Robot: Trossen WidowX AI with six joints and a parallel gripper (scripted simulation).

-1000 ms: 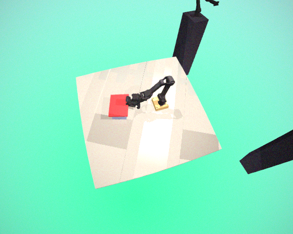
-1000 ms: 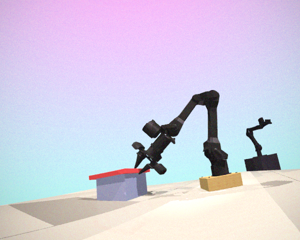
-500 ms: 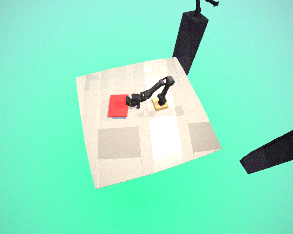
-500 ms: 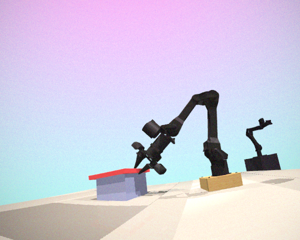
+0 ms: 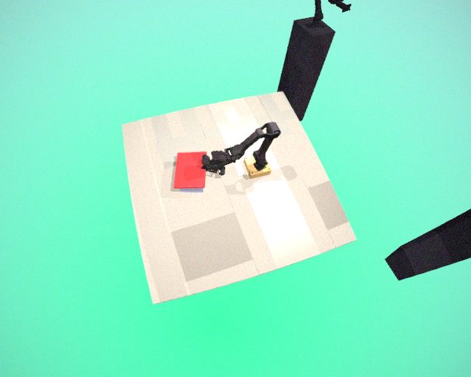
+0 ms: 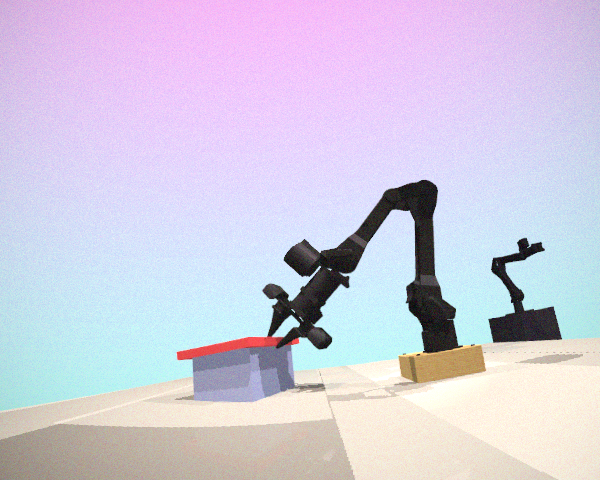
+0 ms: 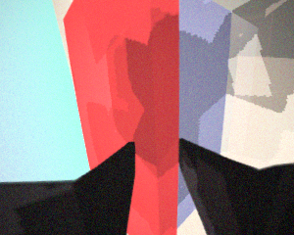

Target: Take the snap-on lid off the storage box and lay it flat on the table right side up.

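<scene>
The red lid lies 7 cm ahead of my gripper tip and 4 cm to the right of it. Round my gripper tip: storage box (6 cm ahead, 3 cm to the right, 6 cm below).
</scene>
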